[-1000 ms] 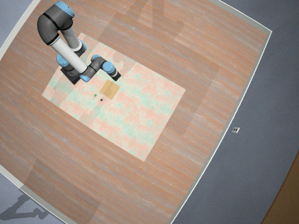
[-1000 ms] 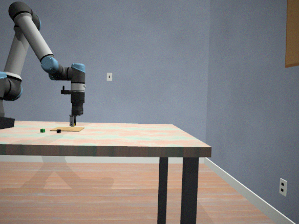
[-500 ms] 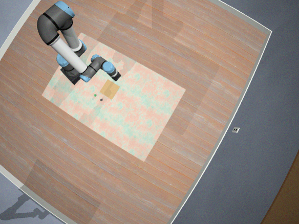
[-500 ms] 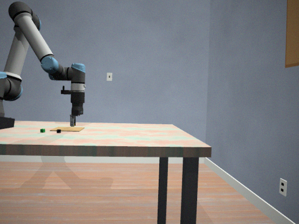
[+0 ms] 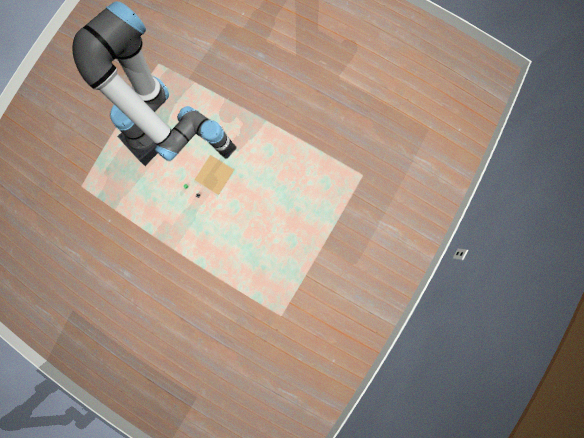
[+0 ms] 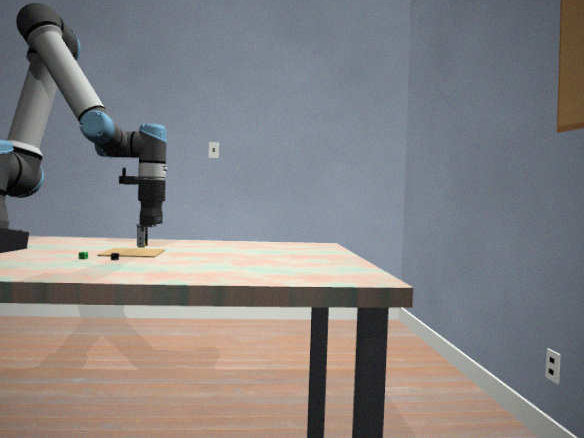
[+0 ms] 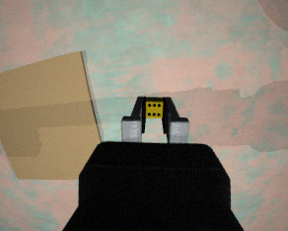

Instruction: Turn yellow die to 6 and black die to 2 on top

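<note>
The tan mat is 130 mm to the right of my hand, 20 mm below it and 10 mm ahead of it. The rest, counted from my hand: yellow die 10 mm below; black die 250 mm to the right, 10 mm below, 10 mm ahead; green die 250 mm to the right, 70 mm behind, 10 mm below.
</note>
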